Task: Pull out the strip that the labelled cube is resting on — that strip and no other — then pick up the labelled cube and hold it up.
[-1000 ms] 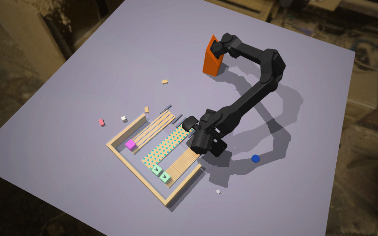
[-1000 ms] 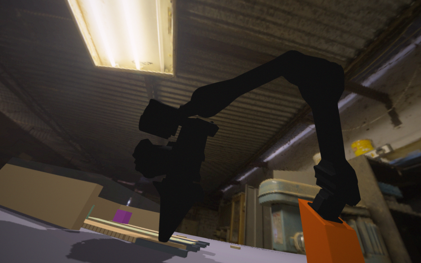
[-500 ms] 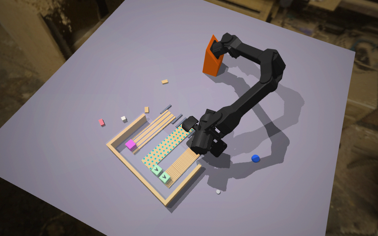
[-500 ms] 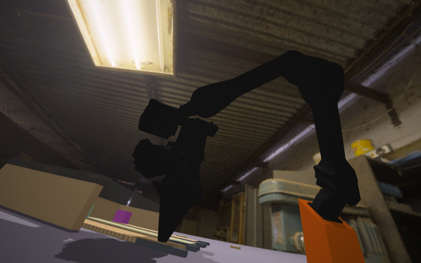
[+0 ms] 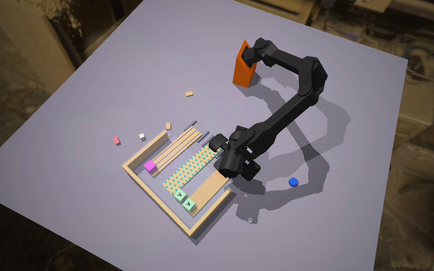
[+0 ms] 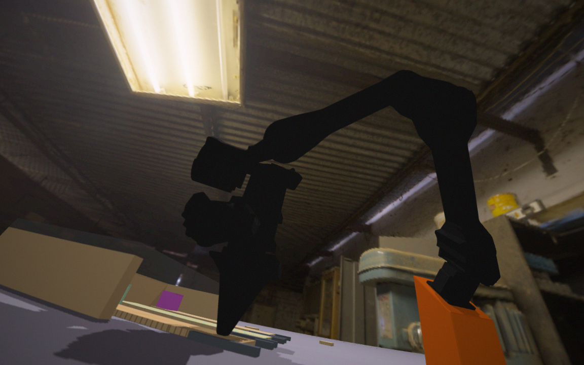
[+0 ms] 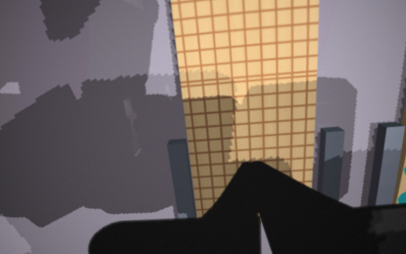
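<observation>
The grid strip is 90 mm ahead of my gripper tip and 30 mm to the right of it. From my gripper tip the other things lie so: white block (20 mm ahead, 350 mm to the right); tan block (60 mm behind, 280 mm to the right); blue disc (30 mm behind, 230 mm to the left).
</observation>
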